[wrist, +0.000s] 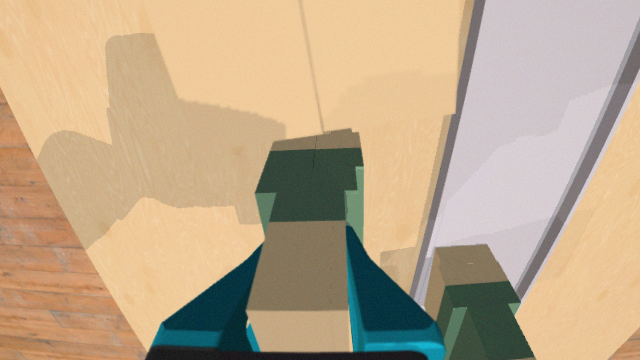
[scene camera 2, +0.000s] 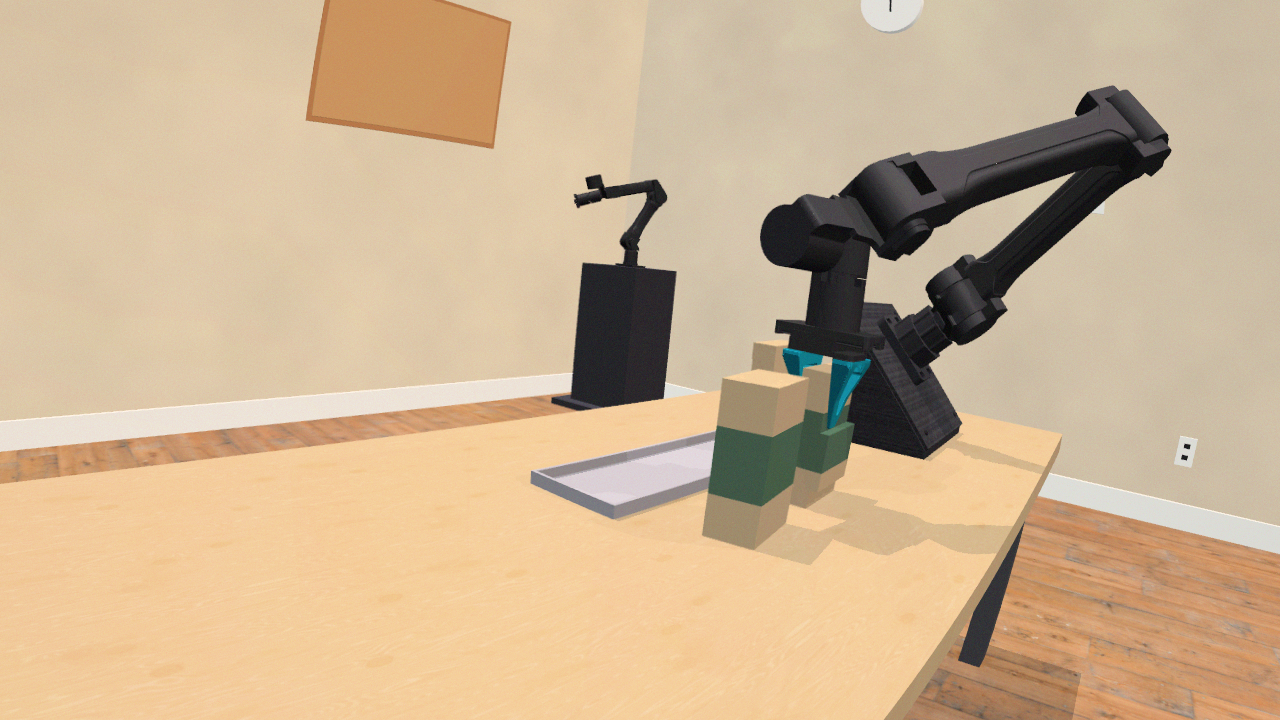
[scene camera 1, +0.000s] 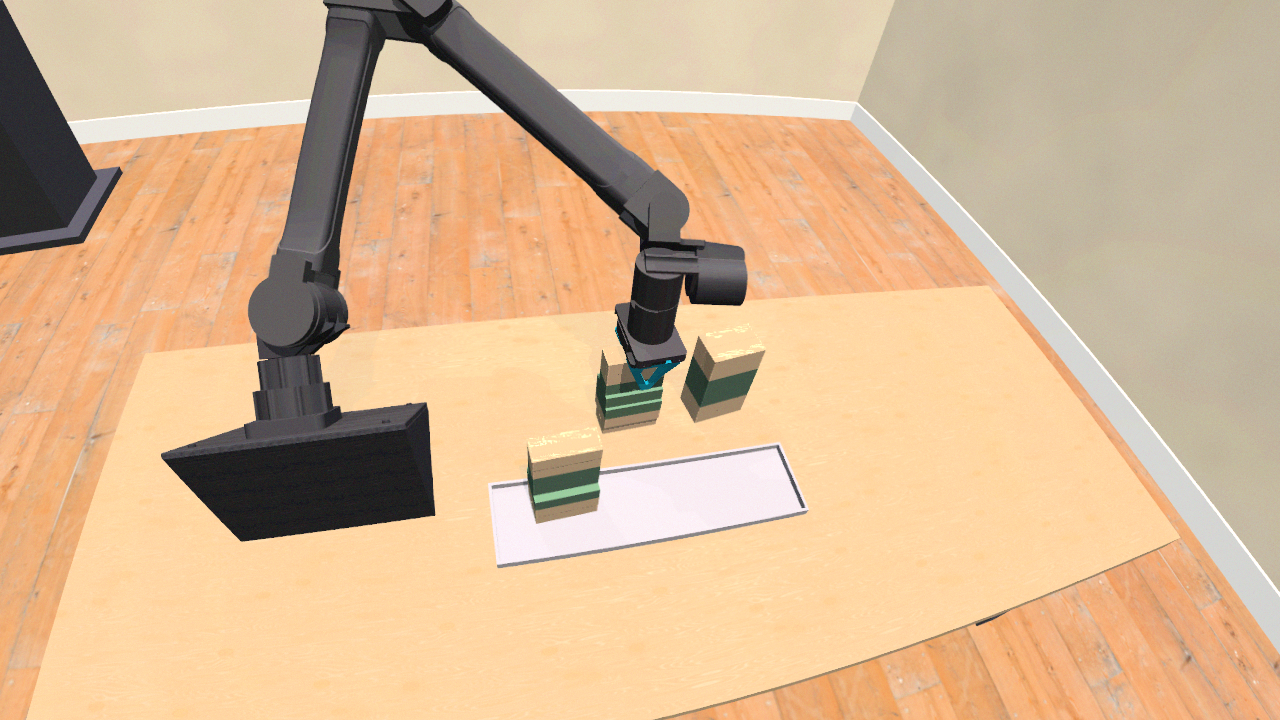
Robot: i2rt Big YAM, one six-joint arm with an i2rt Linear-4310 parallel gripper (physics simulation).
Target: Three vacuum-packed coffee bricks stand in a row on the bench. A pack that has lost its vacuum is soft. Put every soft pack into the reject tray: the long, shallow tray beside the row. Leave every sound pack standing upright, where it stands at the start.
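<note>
My gripper points down, shut on the middle pack. Its teal fingers press the upper part of both broad sides. This tan pack with a green band stands upright on the bench; light green ledges bulge out below the fingertips. Another pack stands upright in the left end of the reject tray, with a light green ledge in its band. The right pack stands upright, flat-sided, apart from the gripper.
The arm's black base block stands at the left of the bench in the first scene view. The right pack is close beside the gripper there. A second arm on a dark pedestal stands away from the bench.
</note>
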